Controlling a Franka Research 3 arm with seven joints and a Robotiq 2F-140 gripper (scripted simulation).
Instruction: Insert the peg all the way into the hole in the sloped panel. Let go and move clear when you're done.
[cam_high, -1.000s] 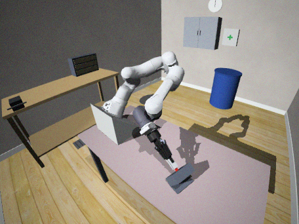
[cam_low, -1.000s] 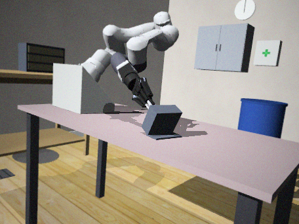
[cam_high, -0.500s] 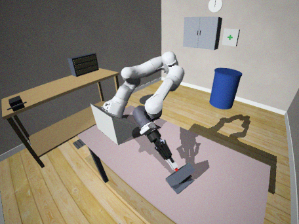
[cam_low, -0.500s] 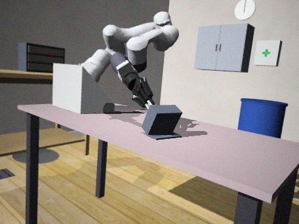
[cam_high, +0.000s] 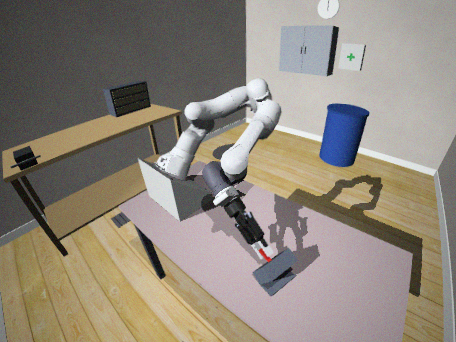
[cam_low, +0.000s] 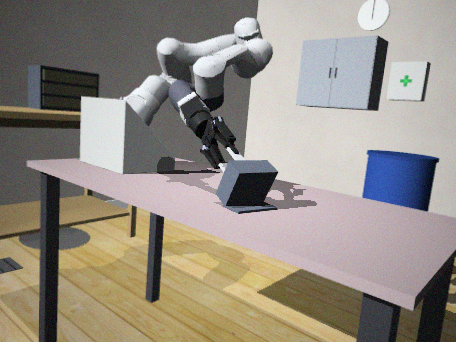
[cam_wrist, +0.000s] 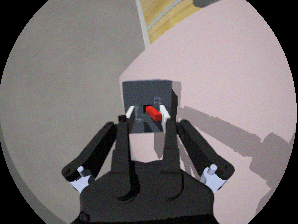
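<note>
The red peg is 30 mm ahead of my hand and 30 mm below it.
</note>
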